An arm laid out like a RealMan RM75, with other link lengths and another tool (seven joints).
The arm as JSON. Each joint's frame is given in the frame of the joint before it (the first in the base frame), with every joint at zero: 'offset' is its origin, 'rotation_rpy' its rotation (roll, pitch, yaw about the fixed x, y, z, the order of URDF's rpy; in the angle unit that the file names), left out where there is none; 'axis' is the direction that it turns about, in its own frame. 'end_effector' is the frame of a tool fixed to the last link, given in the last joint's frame.
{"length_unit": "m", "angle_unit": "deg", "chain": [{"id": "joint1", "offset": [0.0, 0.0, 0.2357], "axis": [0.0, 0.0, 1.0]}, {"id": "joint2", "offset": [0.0, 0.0, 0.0], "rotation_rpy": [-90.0, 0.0, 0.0], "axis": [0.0, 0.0, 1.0]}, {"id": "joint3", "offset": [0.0, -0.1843, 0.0], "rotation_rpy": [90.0, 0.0, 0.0], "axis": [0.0, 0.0, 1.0]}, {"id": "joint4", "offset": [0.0, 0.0, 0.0], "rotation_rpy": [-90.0, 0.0, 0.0], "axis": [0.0, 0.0, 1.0]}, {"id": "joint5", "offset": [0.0, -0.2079, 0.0], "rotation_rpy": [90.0, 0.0, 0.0], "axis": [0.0, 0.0, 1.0]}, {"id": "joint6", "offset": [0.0, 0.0, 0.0], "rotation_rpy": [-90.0, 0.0, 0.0], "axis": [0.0, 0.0, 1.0]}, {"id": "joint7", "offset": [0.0, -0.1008, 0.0], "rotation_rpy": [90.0, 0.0, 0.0], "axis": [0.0, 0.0, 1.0]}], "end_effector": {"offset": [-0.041, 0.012, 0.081], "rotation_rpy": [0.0, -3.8, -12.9]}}
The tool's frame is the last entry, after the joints.
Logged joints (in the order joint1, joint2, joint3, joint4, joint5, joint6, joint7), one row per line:
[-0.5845, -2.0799, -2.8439, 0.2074, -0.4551, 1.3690, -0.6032]
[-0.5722, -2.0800, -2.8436, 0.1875, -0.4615, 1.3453, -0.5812]
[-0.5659, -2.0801, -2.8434, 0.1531, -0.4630, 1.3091, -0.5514]
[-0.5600, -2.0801, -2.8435, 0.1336, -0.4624, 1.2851, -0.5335]
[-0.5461, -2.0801, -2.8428, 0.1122, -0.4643, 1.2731, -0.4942]
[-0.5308, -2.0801, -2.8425, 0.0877, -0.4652, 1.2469, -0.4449]
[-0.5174, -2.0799, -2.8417, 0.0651, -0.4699, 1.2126, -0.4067]
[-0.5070, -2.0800, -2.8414, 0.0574, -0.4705, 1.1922, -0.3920]
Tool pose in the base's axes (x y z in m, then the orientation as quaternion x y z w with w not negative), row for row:
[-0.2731, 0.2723, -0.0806, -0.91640, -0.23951, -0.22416, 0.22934]
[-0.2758, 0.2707, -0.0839, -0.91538, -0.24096, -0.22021, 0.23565]
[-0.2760, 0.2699, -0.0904, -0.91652, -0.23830, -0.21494, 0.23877]
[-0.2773, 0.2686, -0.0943, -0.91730, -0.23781, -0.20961, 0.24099]
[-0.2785, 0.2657, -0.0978, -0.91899, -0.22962, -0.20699, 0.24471]
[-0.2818, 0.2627, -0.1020, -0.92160, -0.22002, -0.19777, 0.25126]
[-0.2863, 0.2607, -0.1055, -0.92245, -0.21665, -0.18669, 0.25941]
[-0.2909, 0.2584, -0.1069, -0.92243, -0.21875, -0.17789, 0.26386]
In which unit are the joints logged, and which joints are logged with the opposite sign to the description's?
The joints are logged in radians. Opposite sign: joint3, joint4.
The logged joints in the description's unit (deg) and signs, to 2 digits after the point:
[-33.49, -119.17, 162.94, -11.88, -26.08, 78.44, -34.56]
[-32.78, -119.18, 162.93, -10.74, -26.44, 77.08, -33.30]
[-32.42, -119.18, 162.91, -8.77, -26.53, 75.01, -31.59]
[-32.09, -119.18, 162.92, -7.65, -26.49, 73.63, -30.57]
[-31.29, -119.18, 162.88, -6.43, -26.60, 72.94, -28.32]
[-30.41, -119.18, 162.86, -5.02, -26.65, 71.44, -25.49]
[-29.64, -119.17, 162.82, -3.73, -26.92, 69.48, -23.30]
[-29.05, -119.18, 162.80, -3.29, -26.96, 68.31, -22.46]

